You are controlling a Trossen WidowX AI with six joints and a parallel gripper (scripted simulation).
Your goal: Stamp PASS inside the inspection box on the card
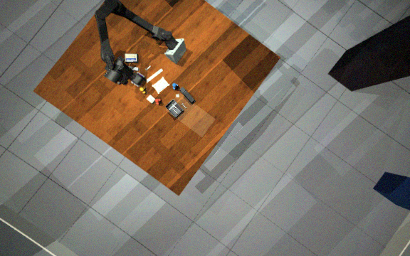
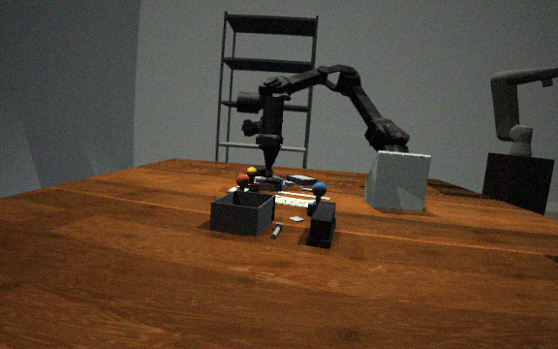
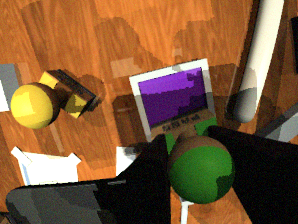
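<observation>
Now: the purple ink pad 50 mm below my gripper tip. Round my gripper tip: green-knobbed stamp right at my gripper tip; yellow-knobbed stamp 30 mm ahead, 90 mm to the left, 30 mm below; white rod 70 mm ahead, 80 mm to the right, 40 mm below.
</observation>
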